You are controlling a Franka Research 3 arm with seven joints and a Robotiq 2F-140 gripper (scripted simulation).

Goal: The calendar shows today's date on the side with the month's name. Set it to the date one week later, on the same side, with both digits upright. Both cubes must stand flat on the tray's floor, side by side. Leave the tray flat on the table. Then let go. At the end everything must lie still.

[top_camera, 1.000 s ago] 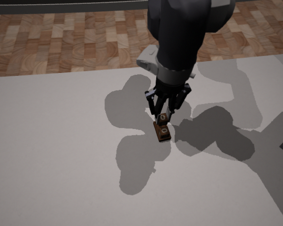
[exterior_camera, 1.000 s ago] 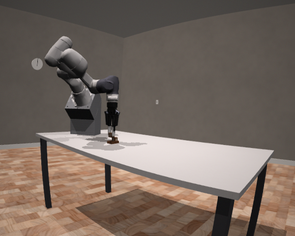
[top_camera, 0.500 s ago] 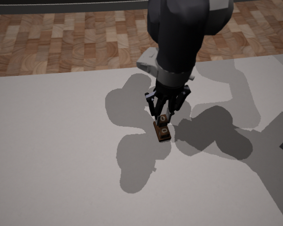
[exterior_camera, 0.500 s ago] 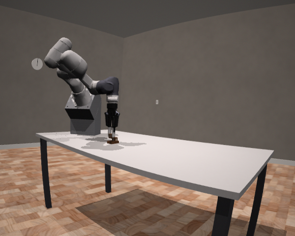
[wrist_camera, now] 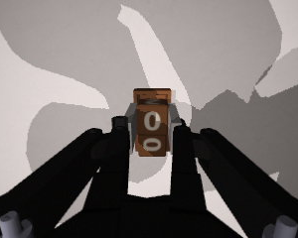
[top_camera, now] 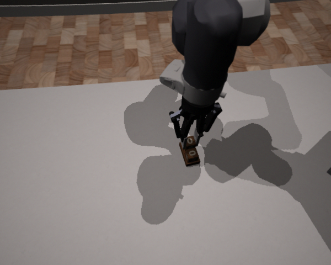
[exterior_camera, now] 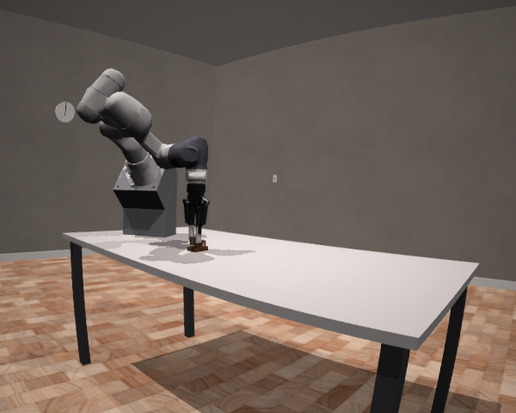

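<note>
My gripper is now 3 cm above the cube.
</note>
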